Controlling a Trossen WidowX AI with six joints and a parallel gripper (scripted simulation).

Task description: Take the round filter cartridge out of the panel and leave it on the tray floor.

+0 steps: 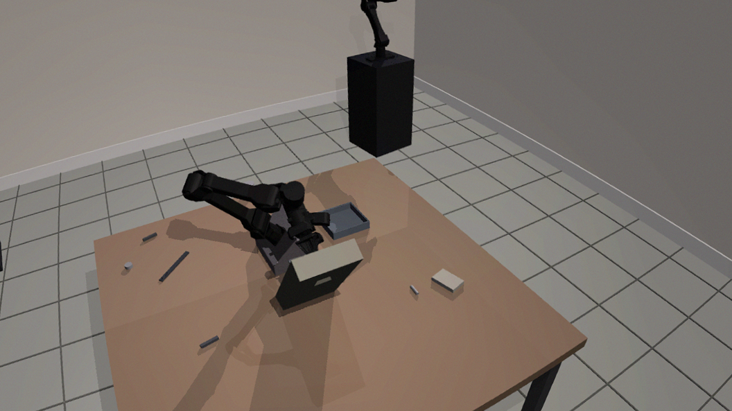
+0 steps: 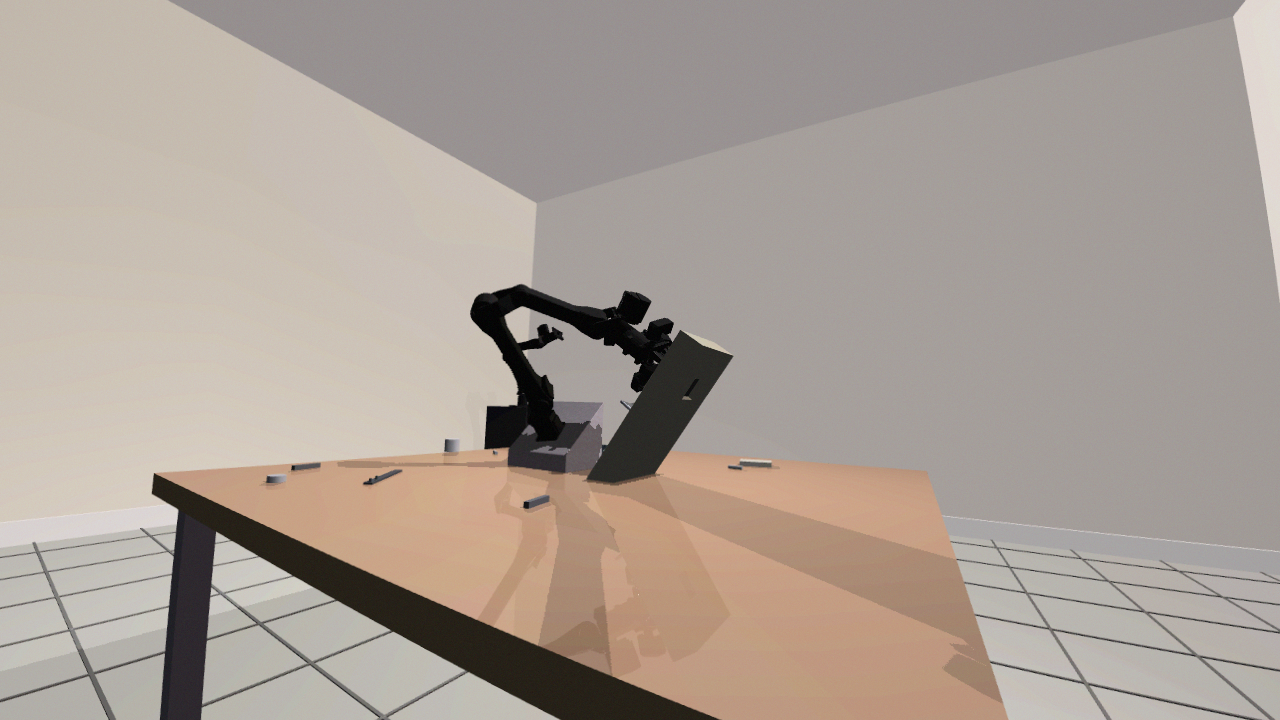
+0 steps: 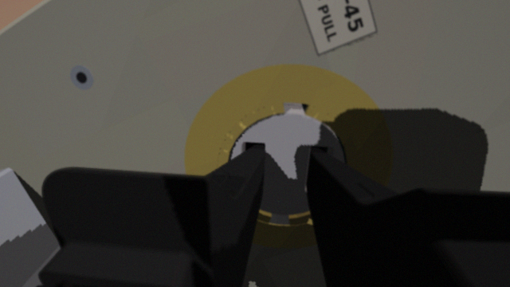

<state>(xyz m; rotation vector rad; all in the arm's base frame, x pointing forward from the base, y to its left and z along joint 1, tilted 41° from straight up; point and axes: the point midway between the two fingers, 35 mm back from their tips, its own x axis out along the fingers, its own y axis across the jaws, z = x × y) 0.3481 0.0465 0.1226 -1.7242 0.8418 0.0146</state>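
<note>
My gripper tip is 10 mm short of the round filter cartridge and 10 mm above it. Also, from my gripper tip: dark tray 380 mm behind, 340 mm to the left, 220 mm below; pale block 420 mm to the left, 220 mm below, 110 mm ahead; beige service panel 80 mm below, 40 mm behind.
</note>
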